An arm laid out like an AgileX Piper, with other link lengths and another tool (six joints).
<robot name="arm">
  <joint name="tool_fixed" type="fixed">
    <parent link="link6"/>
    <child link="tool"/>
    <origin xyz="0.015 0.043 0.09" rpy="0.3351 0 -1.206"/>
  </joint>
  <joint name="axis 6" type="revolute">
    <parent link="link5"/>
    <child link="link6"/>
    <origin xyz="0 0.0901 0" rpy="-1.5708 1.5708 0"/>
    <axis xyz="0 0 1"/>
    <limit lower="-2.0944" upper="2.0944"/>
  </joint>
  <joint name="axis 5" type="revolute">
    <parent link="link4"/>
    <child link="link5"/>
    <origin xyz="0 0 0" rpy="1.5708 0 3.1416"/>
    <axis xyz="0 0 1"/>
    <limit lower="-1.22" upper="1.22"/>
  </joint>
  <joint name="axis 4" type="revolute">
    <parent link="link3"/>
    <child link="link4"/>
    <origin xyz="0.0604 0.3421 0" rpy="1.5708 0 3.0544"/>
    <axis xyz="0 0 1"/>
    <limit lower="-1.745" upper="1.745"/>
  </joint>
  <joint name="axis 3" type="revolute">
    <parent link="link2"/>
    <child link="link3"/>
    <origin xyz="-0.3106 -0.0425 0" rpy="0 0 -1.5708"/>
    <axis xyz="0 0 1"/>
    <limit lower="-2.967" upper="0"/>
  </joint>
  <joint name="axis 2" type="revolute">
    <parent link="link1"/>
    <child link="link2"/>
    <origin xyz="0 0 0" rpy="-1.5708 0 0"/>
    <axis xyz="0 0 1"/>
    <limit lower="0" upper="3.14"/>
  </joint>
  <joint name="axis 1" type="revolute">
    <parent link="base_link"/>
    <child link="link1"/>
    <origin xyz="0 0 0.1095" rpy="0 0 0"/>
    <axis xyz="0 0 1"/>
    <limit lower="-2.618" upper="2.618"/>
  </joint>
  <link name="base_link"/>
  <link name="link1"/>
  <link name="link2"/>
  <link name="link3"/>
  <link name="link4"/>
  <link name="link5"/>
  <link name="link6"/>
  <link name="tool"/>
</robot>
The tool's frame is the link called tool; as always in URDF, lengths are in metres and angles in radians.
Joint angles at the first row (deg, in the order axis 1, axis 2, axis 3, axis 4, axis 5, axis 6):
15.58 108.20 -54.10 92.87 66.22 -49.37
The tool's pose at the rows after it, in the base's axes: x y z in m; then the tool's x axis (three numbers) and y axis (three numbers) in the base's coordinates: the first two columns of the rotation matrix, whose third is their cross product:
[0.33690 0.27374 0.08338 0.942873 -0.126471 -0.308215 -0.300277 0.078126 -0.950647]
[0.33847 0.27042 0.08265 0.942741 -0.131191 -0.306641 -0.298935 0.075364 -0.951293]
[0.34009 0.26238 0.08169 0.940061 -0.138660 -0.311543 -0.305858 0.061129 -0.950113]
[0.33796 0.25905 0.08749 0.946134 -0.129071 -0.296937 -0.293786 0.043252 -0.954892]
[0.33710 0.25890 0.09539 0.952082 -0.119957 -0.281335 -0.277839 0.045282 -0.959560]
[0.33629 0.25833 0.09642 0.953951 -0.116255 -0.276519 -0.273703 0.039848 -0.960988]
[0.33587 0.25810 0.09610 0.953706 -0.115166 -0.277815 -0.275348 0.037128 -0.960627]
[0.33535 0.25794 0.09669 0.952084 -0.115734 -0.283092 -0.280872 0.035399 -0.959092]
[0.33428 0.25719 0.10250 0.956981 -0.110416 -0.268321 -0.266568 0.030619 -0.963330]
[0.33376 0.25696 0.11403 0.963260 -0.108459 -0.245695 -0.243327 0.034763 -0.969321]
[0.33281 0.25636 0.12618 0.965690 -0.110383 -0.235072 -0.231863 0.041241 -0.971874]
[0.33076 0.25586 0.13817 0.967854 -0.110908 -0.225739 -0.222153 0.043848 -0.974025]
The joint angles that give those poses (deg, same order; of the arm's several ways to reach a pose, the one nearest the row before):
15.58 108.20 -54.10 92.47 66.22 -49.25
15.09 108.20 -54.10 92.11 66.22 -49.25
14.02 107.98 -54.10 90.53 66.22 -48.31
13.78 106.70 -54.10 88.76 66.22 -47.52
13.78 105.59 -54.17 88.36 66.56 -47.34
13.78 105.31 -54.17 87.90 66.55 -47.25
13.78 105.31 -54.17 87.70 66.55 -47.11
13.78 105.21 -54.17 87.49 66.55 -46.63
13.78 104.18 -54.17 86.86 66.55 -46.37
13.78 102.43 -54.17 86.62 66.55 -45.99
13.69 100.68 -54.17 86.38 66.64 -44.89
13.69 98.87 -54.17 85.89 66.68 -43.55

